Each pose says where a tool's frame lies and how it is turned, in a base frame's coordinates. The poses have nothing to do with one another.
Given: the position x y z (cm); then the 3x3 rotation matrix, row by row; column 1 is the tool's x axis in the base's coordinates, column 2 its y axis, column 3 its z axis. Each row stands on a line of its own.
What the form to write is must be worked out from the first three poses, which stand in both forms.
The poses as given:
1:
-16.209, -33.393, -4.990
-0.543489, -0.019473, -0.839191
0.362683, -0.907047, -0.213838
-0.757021, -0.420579, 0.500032
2:
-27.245, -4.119, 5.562
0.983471, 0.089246, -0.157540
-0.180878, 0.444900, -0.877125
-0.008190, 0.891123, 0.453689
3:
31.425, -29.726, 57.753
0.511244, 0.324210, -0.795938
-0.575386, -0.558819, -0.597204
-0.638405, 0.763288, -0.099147
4:
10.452, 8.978, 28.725
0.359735, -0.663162, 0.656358
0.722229, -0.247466, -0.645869
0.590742, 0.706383, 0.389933
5:
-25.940, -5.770, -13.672
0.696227, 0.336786, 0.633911
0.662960, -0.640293, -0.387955
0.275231, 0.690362, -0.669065
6:
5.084, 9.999, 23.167
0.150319, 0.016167, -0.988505
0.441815, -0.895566, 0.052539
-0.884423, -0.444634, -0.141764
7:
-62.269, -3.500, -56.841
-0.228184, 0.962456, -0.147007
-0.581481, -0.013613, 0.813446
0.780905, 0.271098, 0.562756
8:
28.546, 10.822, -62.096
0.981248, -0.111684, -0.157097
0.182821, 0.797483, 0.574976
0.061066, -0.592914, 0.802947
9:
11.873, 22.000, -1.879
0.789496, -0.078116, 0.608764
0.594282, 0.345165, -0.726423
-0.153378, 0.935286, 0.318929
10:
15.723, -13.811, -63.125
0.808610, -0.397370, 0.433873
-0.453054, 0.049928, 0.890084
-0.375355, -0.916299, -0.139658
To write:
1: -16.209, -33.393, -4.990, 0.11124, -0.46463, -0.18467, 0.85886
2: -27.245, -4.119, 5.562, 0.84883, 0.52079, -0.04399, -0.07956
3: 31.425, -29.726, 57.753, 0.46187, 0.73641, -0.08527, -0.48694
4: 10.452, 8.978, 28.725, 0.61282, 0.55165, 0.02677, 0.56517
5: -25.940, -5.770, -13.672, 0.31099, 0.86683, 0.28833, 0.26220
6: 5.084, 9.999, 23.167, 0.16807, -0.73954, -0.15482, 0.63314
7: -62.269, -3.500, -56.841, 0.57466, -0.23594, -0.40368, -0.67167
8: 28.546, 10.822, -62.096, 0.94627, -0.30855, -0.05764, 0.07781
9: 11.873, 22.000, -1.879, 0.78320, 0.53042, 0.24328, 0.21463
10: 15.723, -13.811, -63.125, 0.65553, -0.68890, 0.30862, -0.02124
